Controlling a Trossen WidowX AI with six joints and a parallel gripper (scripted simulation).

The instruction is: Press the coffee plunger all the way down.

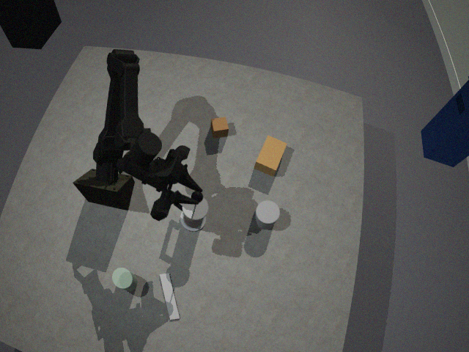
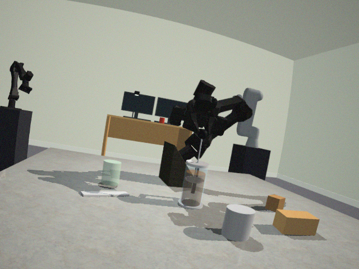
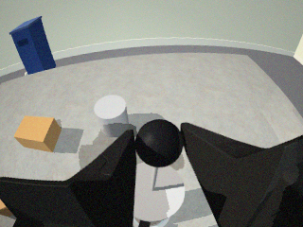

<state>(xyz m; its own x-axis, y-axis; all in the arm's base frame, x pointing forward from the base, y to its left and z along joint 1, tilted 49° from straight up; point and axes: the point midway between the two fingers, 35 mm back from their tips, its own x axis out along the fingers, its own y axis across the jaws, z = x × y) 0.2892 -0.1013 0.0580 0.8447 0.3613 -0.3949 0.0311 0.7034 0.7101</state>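
My gripper tip is now 11 cm above the coffee press, 3 cm past it and 1 cm to the right of it. Also, from my gripper tip: flat white bar (26 cm to the right, 23 cm below, 4 cm behind); then pale green cylinder (25 cm to the right, 19 cm below, 18 cm behind); then orange cube (33 cm to the left, 21 cm below, 2 cm behind).
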